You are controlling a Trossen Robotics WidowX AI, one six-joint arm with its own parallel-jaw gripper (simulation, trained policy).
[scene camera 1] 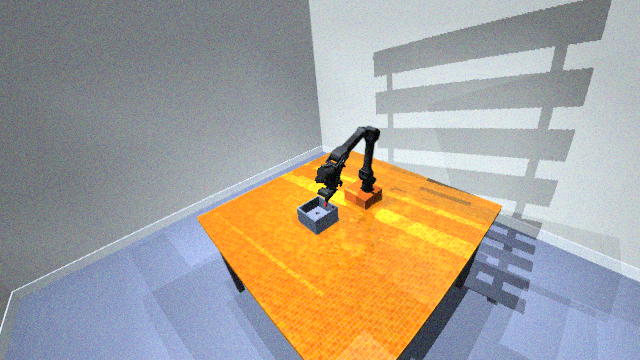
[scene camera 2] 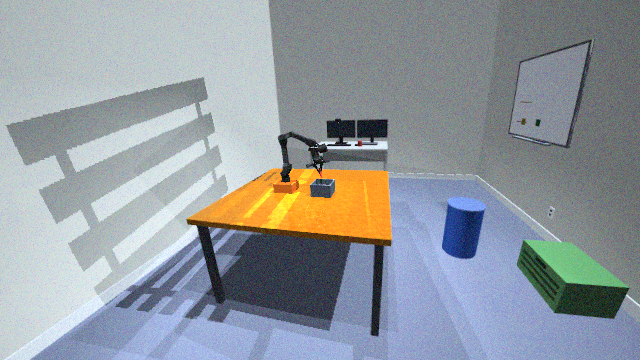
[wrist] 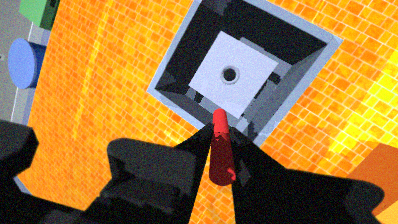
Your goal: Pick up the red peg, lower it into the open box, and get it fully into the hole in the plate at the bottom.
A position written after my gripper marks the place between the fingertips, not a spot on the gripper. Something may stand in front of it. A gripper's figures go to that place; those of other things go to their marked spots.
Labels:
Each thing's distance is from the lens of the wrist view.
my gripper [wrist: 220, 129]: 12 cm
red peg [wrist: 222, 172]: 8 cm

